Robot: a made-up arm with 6 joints. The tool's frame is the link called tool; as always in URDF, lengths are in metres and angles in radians.
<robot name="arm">
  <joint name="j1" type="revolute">
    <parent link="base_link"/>
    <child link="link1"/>
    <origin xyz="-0.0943 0.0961 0.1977" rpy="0 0 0"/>
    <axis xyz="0 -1 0"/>
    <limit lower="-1.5" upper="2.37" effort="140" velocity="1.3"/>
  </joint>
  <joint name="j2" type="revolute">
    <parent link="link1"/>
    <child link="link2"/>
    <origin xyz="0.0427 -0.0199 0.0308" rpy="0 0 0"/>
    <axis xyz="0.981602 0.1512 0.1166"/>
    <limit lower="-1.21" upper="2.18" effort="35" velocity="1.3"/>
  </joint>
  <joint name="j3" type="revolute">
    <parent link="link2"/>
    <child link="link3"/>
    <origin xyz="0.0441 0.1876 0.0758" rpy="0 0 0"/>
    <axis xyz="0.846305 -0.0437 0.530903"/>
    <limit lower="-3.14" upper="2.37" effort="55" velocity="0.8"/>
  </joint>
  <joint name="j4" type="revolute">
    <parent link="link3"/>
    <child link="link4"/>
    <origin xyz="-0.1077 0.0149 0.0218" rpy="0 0 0"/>
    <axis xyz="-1 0 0"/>
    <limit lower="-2.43" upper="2.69" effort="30" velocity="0.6"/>
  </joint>
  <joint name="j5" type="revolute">
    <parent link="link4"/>
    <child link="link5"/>
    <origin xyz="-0.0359 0.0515 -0.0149" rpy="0 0 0"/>
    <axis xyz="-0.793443 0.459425 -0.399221"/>
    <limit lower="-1.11" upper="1.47" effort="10" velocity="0.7"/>
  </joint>
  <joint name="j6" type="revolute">
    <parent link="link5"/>
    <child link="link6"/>
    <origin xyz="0.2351 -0.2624 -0.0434" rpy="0 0 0"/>
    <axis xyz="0 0 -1"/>
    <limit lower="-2.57" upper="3.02" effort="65" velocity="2.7"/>
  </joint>
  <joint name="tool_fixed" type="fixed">
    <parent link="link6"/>
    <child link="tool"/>
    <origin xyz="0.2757 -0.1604 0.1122" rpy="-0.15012 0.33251 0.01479"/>
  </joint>
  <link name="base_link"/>
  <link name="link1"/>
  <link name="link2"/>
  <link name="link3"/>
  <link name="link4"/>
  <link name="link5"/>
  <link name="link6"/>
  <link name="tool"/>
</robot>
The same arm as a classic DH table. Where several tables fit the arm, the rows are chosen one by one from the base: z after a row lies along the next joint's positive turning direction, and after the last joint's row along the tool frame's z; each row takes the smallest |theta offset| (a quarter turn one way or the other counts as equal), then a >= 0, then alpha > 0; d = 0 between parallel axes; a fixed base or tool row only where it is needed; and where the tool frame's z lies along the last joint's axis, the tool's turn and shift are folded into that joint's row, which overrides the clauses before.
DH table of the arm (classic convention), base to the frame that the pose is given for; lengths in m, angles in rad. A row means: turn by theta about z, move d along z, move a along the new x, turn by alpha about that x. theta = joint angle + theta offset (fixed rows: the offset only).
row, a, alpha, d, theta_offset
base (fixed), -0.0943, 1.5708, 0.1977, 0.0000
j1, -0.0255, -1.7226, -0.0692, -1.4526
j2, -0.1908, 0.4821, 0.1351, -1.1727
j3, -0.0166, 2.5798, 0.0294, -0.3529
j4, -0.0225, 0.6544, 0.1128, -0.7733
j5, 0.1093, 1.1601, -0.2854, 0.9672
j6, 0.2641, 2.7779, 0.5469, -0.9736
tool (fixed), 0.0000, 0.0000, 0.5027, 1.1621
Joint limits (rad, base to tool): -1.5000..2.3700 -1.2100..2.1800 -3.1400..2.3700 -2.4300..2.6900 -1.1100..1.4700 -2.5700..3.0200

